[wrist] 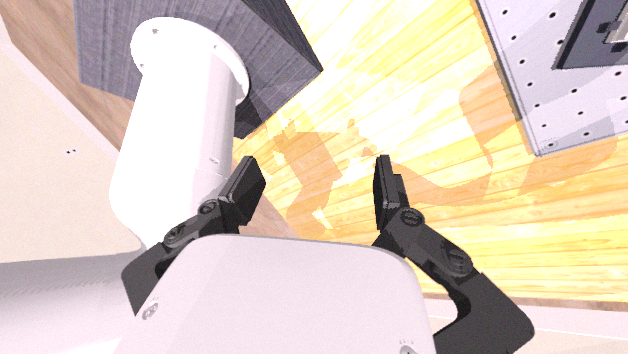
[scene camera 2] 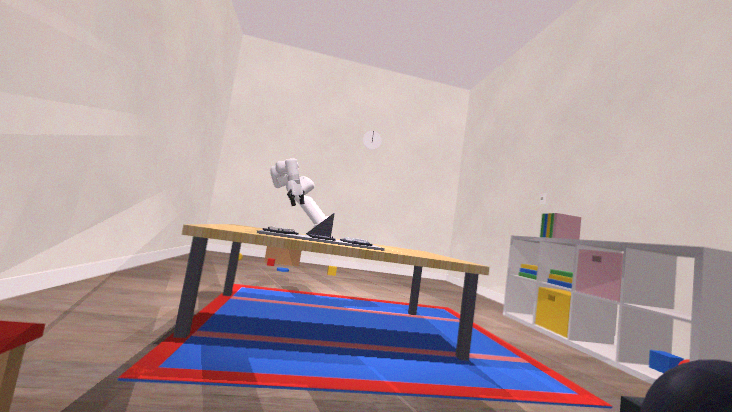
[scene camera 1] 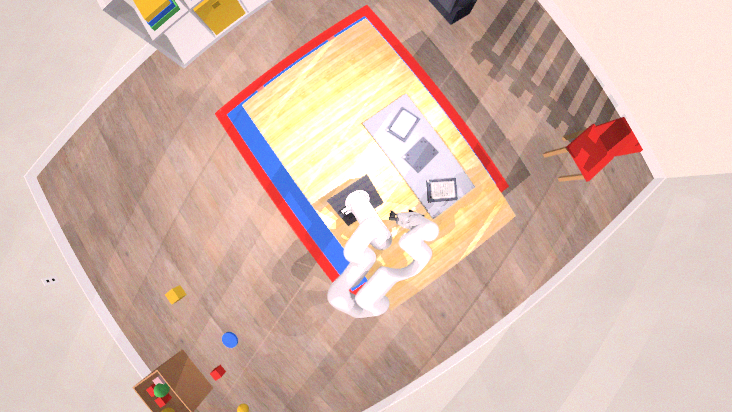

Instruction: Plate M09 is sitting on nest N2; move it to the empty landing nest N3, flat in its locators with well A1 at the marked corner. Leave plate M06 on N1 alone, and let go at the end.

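A plate with visible wells point(scene camera 1: 442, 189) point(scene camera 2: 280, 229) sits in the dark-rimmed nest nearest my gripper. A corner of that nest point(wrist: 575, 47) shows at the right edge of the wrist view. A plain white plate point(scene camera 1: 403, 124) point(scene camera 2: 356, 240) sits in the nest at the board's other end. The labels M09, M06, N1 and N2 are not readable, so I cannot tell which plate is which. The empty grey nest point(scene camera 1: 421, 154) lies between them. My gripper point(scene camera 1: 401, 213) point(scene camera 2: 297, 201) point(wrist: 314, 169) is open and empty, high above the wooden table, beside the board.
The grey perforated board point(scene camera 1: 383, 120) point(wrist: 555, 115) carries the nests on the wooden table point(scene camera 1: 307, 122) point(scene camera 2: 425, 258). The arm rises from a dark wedge-shaped base block point(scene camera 1: 372, 185) point(scene camera 2: 326, 226) point(wrist: 285, 65). A red chair point(scene camera 1: 599, 148) and a shelf unit point(scene camera 2: 604, 243) stand away from the table.
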